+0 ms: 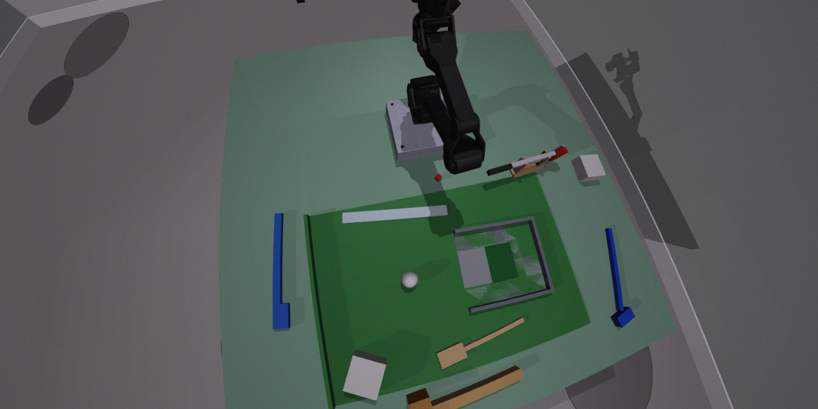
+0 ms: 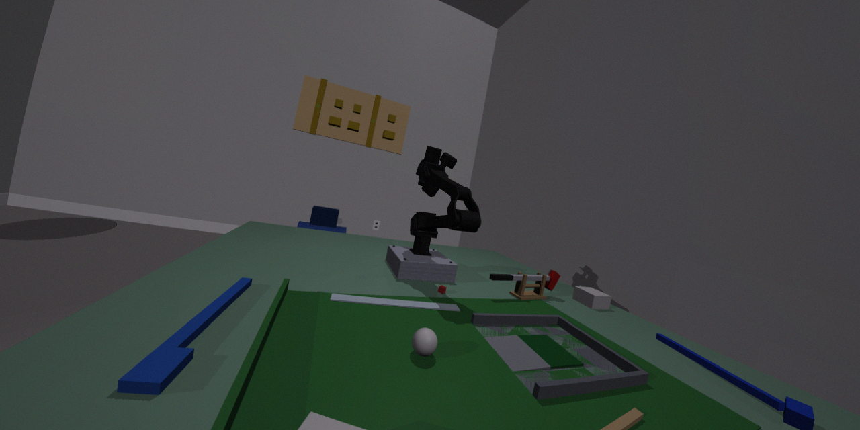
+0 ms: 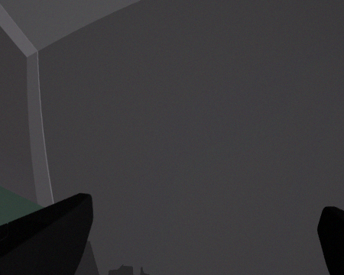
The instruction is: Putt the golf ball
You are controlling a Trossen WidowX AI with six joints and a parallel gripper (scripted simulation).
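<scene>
The red putter lies 390 mm ahead of my gripper tip, 180 mm to the left of it and 300 mm below it. The rest, counted from my gripper tip: white golf ball (650 mm ahead, 250 mm to the right, 340 mm below); then small red cube (380 mm ahead, 110 mm to the right, 350 mm below); then wooden stand (390 mm ahead, 200 mm to the left, 330 mm below).
</scene>
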